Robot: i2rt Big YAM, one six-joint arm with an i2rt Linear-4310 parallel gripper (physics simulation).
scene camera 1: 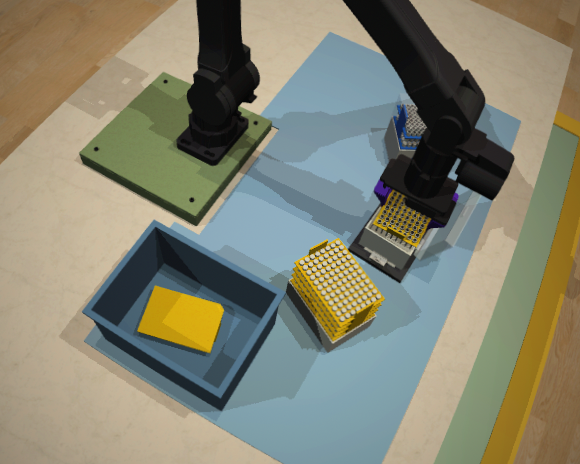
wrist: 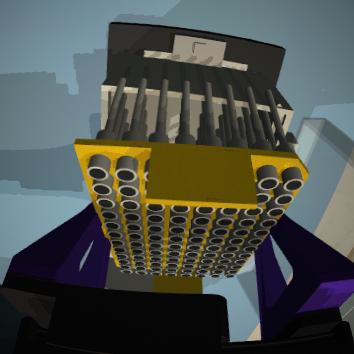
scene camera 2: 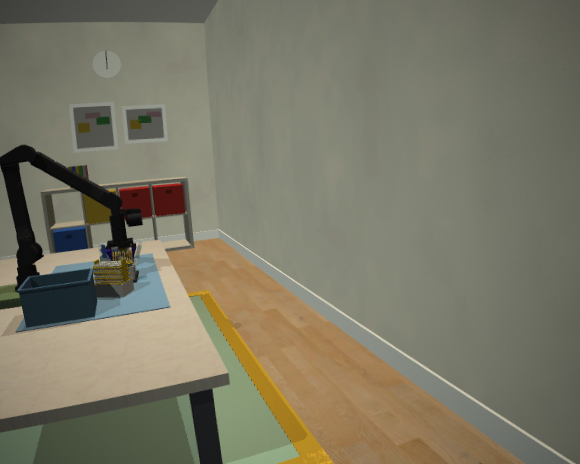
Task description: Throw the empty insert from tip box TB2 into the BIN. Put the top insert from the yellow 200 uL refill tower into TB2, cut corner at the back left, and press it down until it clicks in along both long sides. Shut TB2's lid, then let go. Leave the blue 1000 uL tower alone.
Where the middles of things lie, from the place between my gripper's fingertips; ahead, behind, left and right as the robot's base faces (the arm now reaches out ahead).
I see my gripper 60 mm short of the clear lid (scene camera 1: 436, 240), 50 mm below it and 10 mm to the left of it. From my hand the other things lie so: blue bin (scene camera 1: 162, 257): 330 mm to the right, 210 mm behind.
